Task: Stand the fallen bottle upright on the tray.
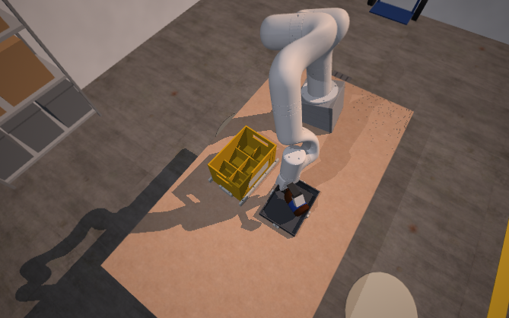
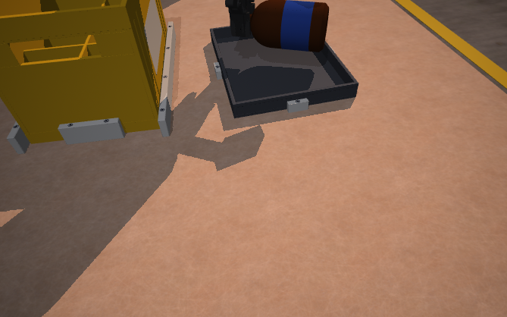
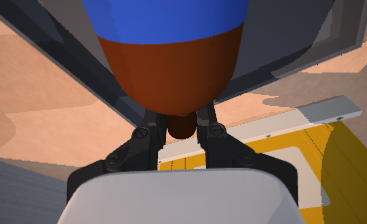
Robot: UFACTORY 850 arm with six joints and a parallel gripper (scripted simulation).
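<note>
Now: the brown bottle 5 cm to the left of my hand and 2 cm ahead of it. From my hand the other things lie so: dark tray 6 cm below, 5 cm to the left, 3 cm ahead; yellow crate 23 cm to the right, 2 cm ahead, 1 cm above.
</note>
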